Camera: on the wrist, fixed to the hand. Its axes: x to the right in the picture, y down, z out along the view.
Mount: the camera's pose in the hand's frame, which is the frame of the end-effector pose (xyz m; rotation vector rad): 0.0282 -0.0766 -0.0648 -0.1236 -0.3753 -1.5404
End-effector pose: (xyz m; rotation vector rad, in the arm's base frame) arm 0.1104 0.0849 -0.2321 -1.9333 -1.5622 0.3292
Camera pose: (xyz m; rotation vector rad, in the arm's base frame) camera 0.0932 0.0995 -0.1303 -0.2846 -2.7951 -0.1076
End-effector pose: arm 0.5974 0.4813 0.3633 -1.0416 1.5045 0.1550
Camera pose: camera 0.6053 0.3811 0.3910 -1.8605 0.0899 -0.6160
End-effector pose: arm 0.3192 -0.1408 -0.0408 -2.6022 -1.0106 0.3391
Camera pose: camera 0.3145 -0.0822 0.0452 -1.1412 -2.7222 0.3098
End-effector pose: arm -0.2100 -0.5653 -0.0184 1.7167 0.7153 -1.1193
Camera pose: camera -0.2384 -0.4760 -0.0641 0.5485 1.8765 -2.1995
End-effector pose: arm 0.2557 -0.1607 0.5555 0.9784 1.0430 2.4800
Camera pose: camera 0.1905 -0.1274 0.4813 0.2696 0.9015 1.0141
